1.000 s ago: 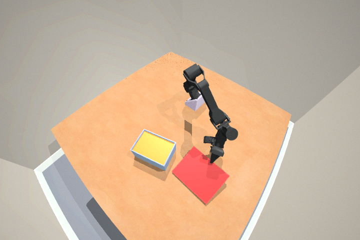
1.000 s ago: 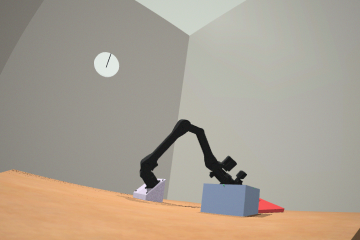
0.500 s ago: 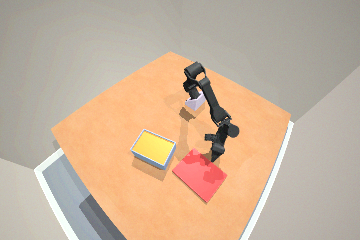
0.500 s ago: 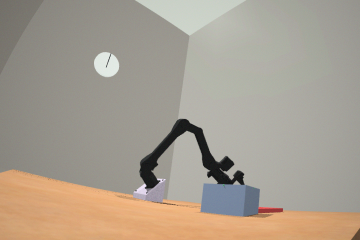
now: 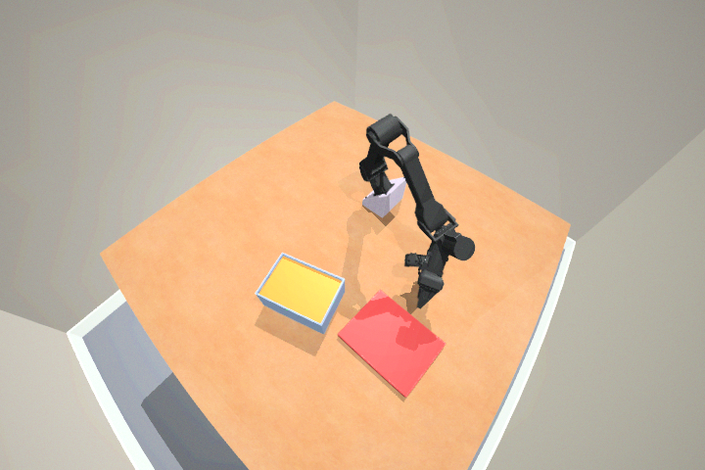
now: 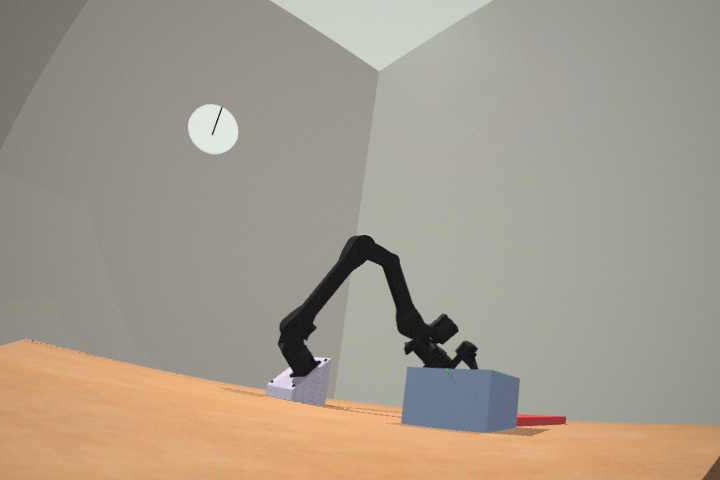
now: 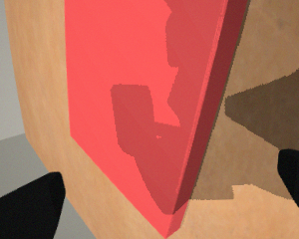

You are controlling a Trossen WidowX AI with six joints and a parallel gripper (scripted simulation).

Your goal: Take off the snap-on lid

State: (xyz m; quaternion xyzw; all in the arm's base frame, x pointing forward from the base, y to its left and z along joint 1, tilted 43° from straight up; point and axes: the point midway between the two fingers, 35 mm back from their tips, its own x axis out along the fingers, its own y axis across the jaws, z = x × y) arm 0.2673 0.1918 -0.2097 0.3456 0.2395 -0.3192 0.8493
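Now: gripper tip 11 cm short of the red lid, 1 cm to the left of it and 5 cm above it. Round my gripper tip: blue-grey storage box (16 cm ahead, 29 cm to the right, 2 cm below).
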